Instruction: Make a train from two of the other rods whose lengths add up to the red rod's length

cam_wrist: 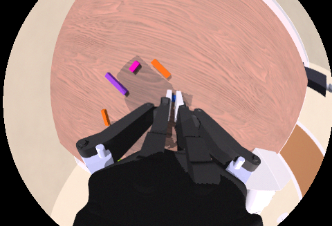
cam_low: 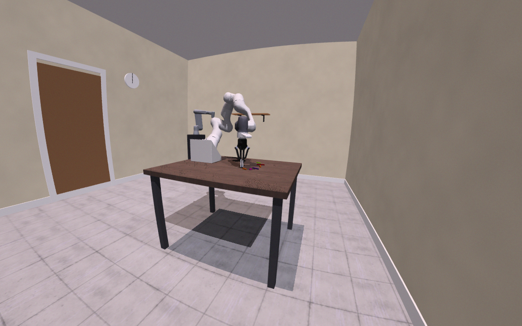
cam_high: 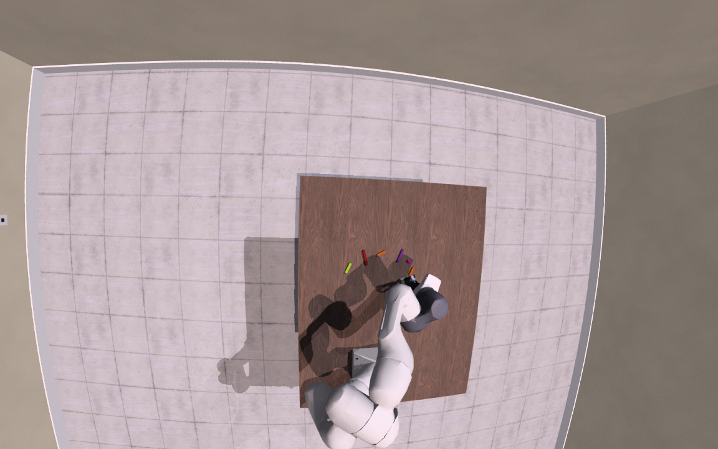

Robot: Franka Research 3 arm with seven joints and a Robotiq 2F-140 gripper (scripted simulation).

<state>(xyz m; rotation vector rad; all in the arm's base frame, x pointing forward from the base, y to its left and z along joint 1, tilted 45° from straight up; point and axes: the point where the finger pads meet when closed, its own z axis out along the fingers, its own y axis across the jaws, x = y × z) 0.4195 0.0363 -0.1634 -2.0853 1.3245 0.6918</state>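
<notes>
My hand is 110 mm short of the purple rod, 30 mm to the right of it and 40 mm above it. The rest, counted from my hand: small blue rod: 30 mm below; magenta rod: 90 mm ahead, 20 mm to the right, 40 mm below; red rod: 90 mm ahead, 190 mm to the left, 40 mm below.
</notes>
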